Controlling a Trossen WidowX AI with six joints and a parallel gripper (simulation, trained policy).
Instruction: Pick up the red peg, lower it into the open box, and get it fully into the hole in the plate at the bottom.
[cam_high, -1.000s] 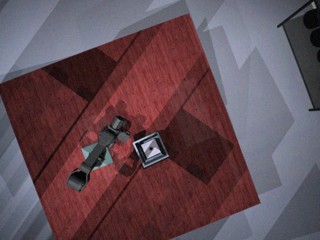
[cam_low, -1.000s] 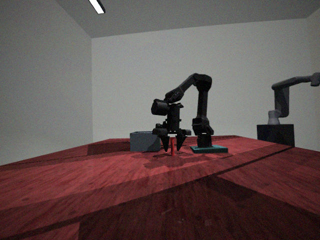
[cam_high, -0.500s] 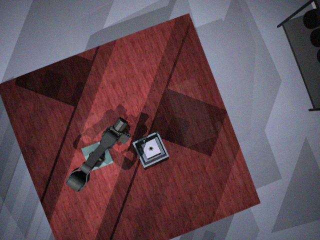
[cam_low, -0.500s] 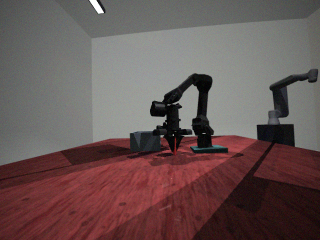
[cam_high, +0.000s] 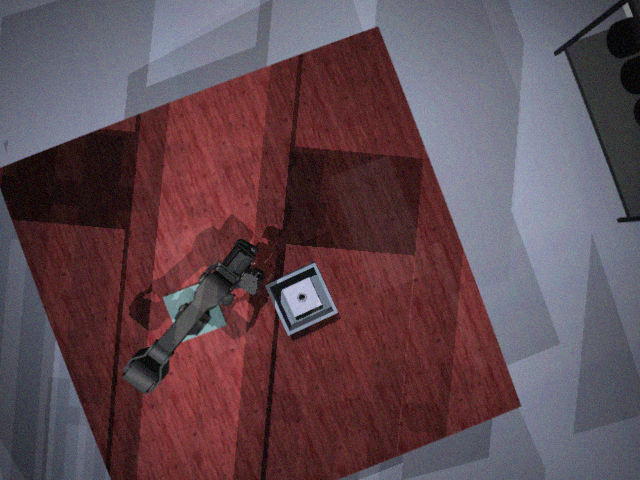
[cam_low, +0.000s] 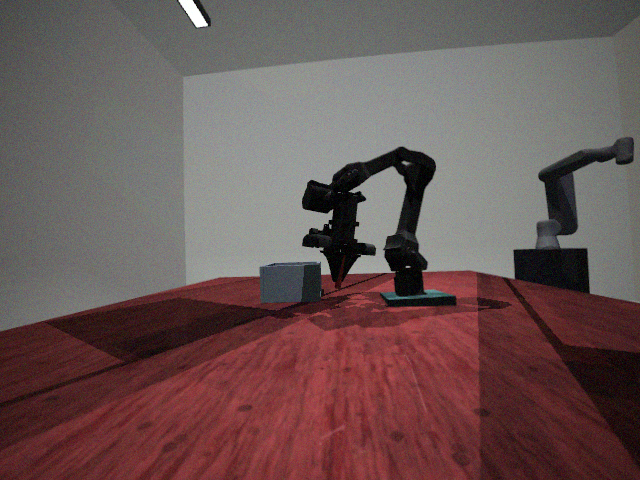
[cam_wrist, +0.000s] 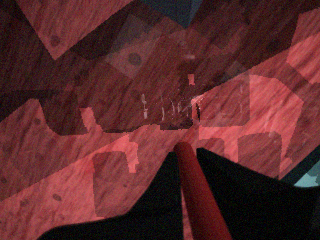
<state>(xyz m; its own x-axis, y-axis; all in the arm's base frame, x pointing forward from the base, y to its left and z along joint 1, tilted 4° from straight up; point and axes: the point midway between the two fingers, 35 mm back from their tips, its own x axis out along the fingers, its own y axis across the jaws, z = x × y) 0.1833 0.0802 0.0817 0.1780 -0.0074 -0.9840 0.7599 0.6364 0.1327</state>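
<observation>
Now: gripper tip 15 cm to the left of the plate, 13 cm short of it and 1 cm above it. The rest, counted from my gripper tip: grey box 15 cm to the right, 13 cm ahead, 3 cm below; red peg 2 cm above, 1 cm behind.
</observation>
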